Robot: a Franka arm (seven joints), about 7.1 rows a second.
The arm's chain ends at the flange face. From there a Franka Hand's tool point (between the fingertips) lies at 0.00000 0.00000 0.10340 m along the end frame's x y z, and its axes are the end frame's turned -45 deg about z.
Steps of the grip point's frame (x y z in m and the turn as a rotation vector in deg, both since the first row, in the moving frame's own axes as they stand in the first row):
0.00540, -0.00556, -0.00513, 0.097, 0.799, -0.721
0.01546, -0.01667, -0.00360, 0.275, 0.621, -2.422
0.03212, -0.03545, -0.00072, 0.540, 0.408, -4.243
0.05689, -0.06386, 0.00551, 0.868, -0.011, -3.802
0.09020, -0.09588, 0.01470, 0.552, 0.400, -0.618
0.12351, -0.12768, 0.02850, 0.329, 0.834, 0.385
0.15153, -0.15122, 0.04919, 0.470, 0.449, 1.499
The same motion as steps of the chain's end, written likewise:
-0.00100, -0.00660, -0.00512, 0.634, 0.496, -0.721
-0.00127, -0.02157, -0.00359, 0.634, 0.245, -2.422
-0.00214, -0.04658, -0.00071, 0.670, -0.093, -4.243
-0.00377, -0.08433, 0.00552, 0.606, -0.622, -3.802
-0.00382, -0.13036, 0.01471, 0.673, -0.107, -0.618
-0.00360, -0.17614, 0.02851, 0.822, 0.357, 0.385
0.00023, -0.21290, 0.04920, 0.650, -0.015, 1.499

